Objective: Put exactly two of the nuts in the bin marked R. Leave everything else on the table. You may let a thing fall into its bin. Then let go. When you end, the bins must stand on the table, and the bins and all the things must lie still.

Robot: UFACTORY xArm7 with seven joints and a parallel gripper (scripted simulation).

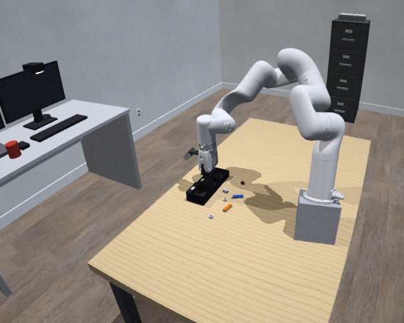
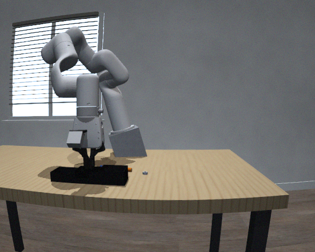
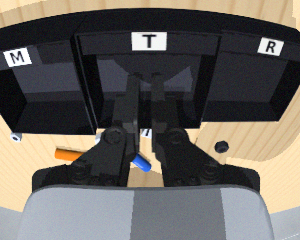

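Right now my hand is 40 mm above the black bin. The rest, counted from my hand: blue piece: 150 mm behind, 50 mm below, 10 mm to the right; small black piece: 110 mm to the right, 110 mm behind, 60 mm below; orange piece: 150 mm behind, 80 mm to the left, 50 mm below.
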